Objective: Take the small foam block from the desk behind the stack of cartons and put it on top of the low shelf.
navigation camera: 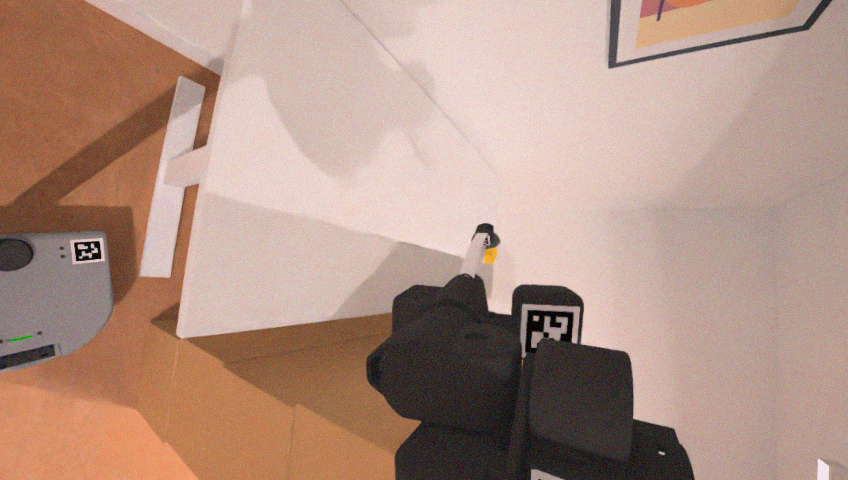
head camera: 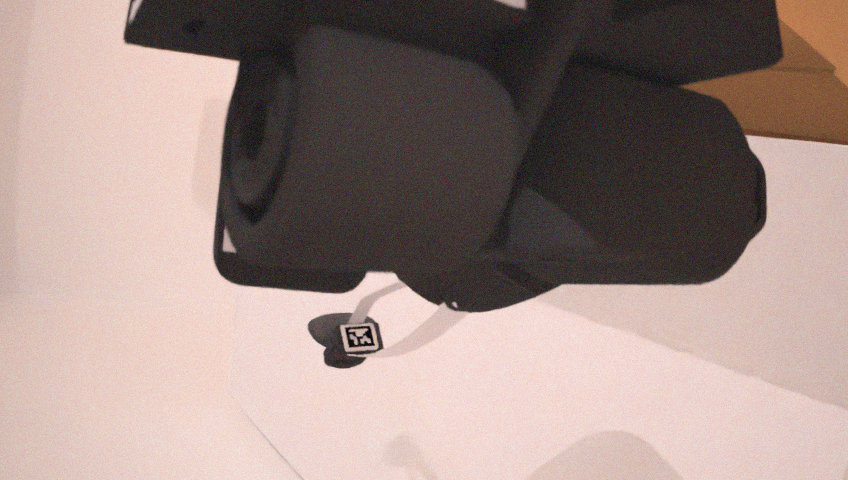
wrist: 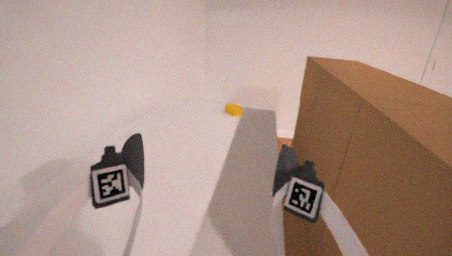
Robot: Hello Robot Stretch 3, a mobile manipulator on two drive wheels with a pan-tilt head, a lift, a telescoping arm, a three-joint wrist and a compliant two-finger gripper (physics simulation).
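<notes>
The small yellow foam block lies near the far end of the white desk, at the edge of a shadow. In the head view it does not show; the dark wrist covers much of that view. My gripper is open and empty over the desk. In the wrist view the block is beyond the fingertips, a little right of midway between them. The stack of brown cartons stands alongside the desk. The low shelf does not show.
In the wrist view the cartons rise close behind the right finger. A wall bounds the desk's far end. The robot's grey base is on the floor at the left of the navigation view, near the desk's white foot. A framed picture hangs above.
</notes>
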